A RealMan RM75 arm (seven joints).
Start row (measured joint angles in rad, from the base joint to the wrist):
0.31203, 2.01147, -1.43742, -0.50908, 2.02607, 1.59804, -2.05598
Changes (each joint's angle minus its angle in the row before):
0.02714, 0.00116, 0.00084, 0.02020, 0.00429, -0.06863, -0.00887
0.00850, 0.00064, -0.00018, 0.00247, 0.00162, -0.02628, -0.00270
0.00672, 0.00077, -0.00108, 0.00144, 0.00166, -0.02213, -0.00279
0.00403, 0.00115, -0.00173, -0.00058, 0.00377, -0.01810, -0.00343
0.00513, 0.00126, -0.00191, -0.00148, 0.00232, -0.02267, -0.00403
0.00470, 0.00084, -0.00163, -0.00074, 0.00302, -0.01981, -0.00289
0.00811, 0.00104, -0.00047, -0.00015, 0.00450, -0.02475, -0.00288
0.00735, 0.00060, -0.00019, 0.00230, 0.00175, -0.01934, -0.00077
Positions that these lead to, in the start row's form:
0.33917, 2.01263, -1.43658, -0.48888, 2.03036, 1.52941, -2.06485
0.34767, 2.01327, -1.43676, -0.48641, 2.03198, 1.50313, -2.06755
0.35439, 2.01404, -1.43784, -0.48497, 2.03364, 1.48100, -2.07034
0.35842, 2.01519, -1.43957, -0.48555, 2.03741, 1.46290, -2.07377
0.36355, 2.01645, -1.44148, -0.48703, 2.03973, 1.44023, -2.07780
0.36825, 2.01729, -1.44311, -0.48777, 2.04275, 1.42042, -2.08069
0.37636, 2.01833, -1.44358, -0.48792, 2.04725, 1.39567, -2.08357
0.38371, 2.01893, -1.44377, -0.48562, 2.04900, 1.37633, -2.08434

